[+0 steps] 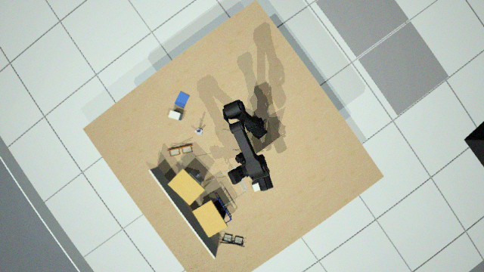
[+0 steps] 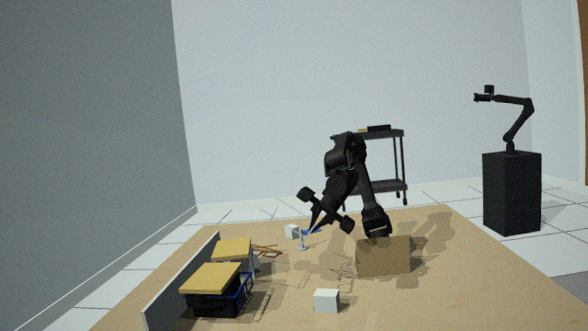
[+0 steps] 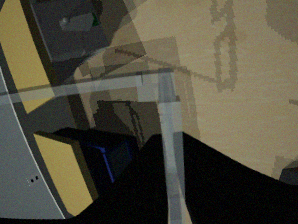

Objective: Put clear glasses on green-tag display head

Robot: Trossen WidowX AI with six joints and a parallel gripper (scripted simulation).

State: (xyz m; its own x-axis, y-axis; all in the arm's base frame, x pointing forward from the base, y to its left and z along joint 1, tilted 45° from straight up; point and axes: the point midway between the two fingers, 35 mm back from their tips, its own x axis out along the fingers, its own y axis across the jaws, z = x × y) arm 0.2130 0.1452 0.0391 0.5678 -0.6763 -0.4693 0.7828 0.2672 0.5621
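My gripper tip is now 24 cm short of the display head, 10 cm to the left of it and 11 cm above it. Round my gripper tip: grey board: 39 cm ahead, 12 cm below; grey post: 4 cm ahead, 30 cm to the right, 15 cm below; blue tag: 51 cm to the right, 17 cm below.
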